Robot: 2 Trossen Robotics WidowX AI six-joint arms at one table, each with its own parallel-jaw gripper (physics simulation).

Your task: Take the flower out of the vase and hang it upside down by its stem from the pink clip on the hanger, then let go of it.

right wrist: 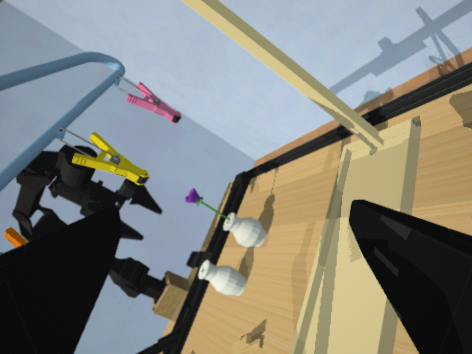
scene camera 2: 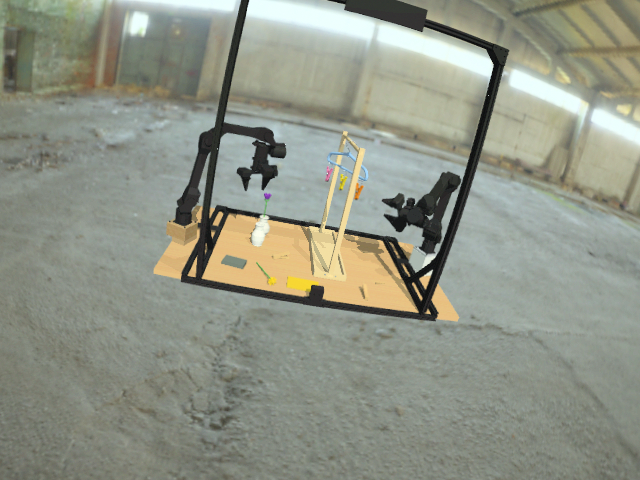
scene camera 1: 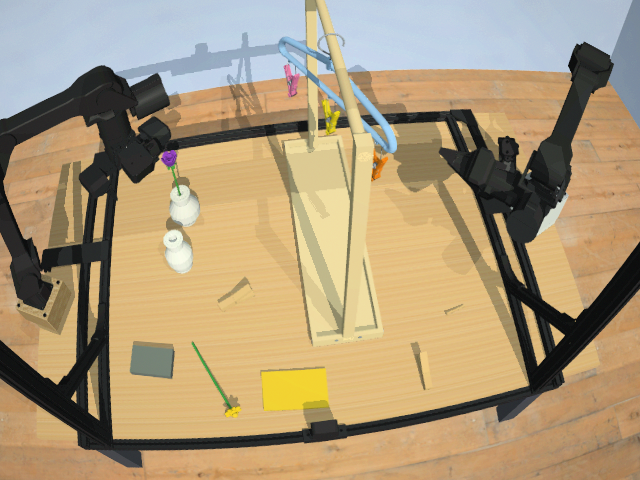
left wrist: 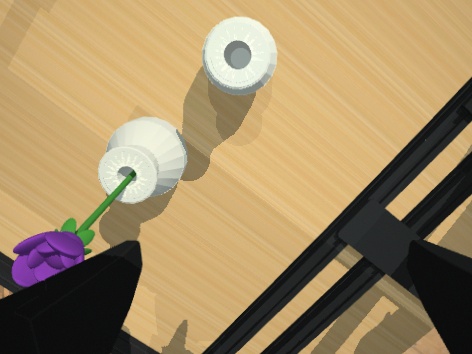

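Where they show: left gripper, between the fingertips: [right wrist: 152,226] [scene camera 2: 254,190] [scene camera 1: 134,184] [left wrist: 273,253]; right gripper, between the fingertips: [right wrist: 237,215] [scene camera 2: 383,207] [scene camera 1: 444,155]; left arm's base, origin of its link: [right wrist: 160,290] [scene camera 2: 182,222] [scene camera 1: 38,294]; right arm's base, origin of its link: [scene camera 2: 427,250].
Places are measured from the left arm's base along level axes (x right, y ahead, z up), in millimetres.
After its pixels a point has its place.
Note:
A purple flower [scene camera 1: 169,158] {x -319, y 245, z 115 mm} [scene camera 2: 267,196] {x -306, y 251, z 116 mm} [left wrist: 48,257] {x -320, y 248, z 115 mm} [right wrist: 192,196] {x -320, y 261, z 118 mm} stands bloom up, its green stem in the rear white vase [scene camera 1: 185,209] {x -292, y 268, z -15 mm} [scene camera 2: 264,225] [left wrist: 160,145] {x -286, y 257, z -17 mm} [right wrist: 247,232] {x -310, y 284, z -26 mm}. The pink clip [scene camera 1: 292,81] {x -402, y 484, z 281 mm} [scene camera 2: 328,174] {x -406, y 482, z 268 mm} [right wrist: 155,104] {x -413, y 488, z 267 mm} hangs from the far end of the blue hanger [scene camera 1: 369,105] {x -264, y 637, z 380 mm} [right wrist: 92,102] {x -374, y 525, z 322 mm}. My left gripper [scene camera 1: 118,181] {x -216, y 219, z 154 mm} [scene camera 2: 255,188] {x -216, y 219, z 154 mm} [left wrist: 273,253] {x -216, y 219, z 154 mm} [right wrist: 152,226] {x -216, y 219, z 154 mm} is open and empty, above and left of the flower in scene camera 2. My right gripper [scene camera 2: 384,208] {x -355, y 763, z 207 mm} [right wrist: 237,215] {x -355, y 763, z 207 mm} is open and empty, right of the rack and lower than the hanger.
An empty white vase [scene camera 1: 179,255] {x -180, y 297, z -11 mm} stands in front of the flower's vase. The wooden rack [scene camera 1: 356,232] {x -105, y 650, z 295 mm} stands mid-table. Yellow [scene camera 1: 330,118] {x -330, y 567, z 272 mm} and orange [scene camera 1: 379,166] {x -239, y 661, z 279 mm} clips hang there too. A yellow flower [scene camera 1: 211,374] {x 28, y 420, z -66 mm}, a grey block [scene camera 1: 152,360] {x 37, y 295, z -62 mm} and a yellow sheet [scene camera 1: 294,387] {x 11, y 578, z -70 mm} lie near the front.

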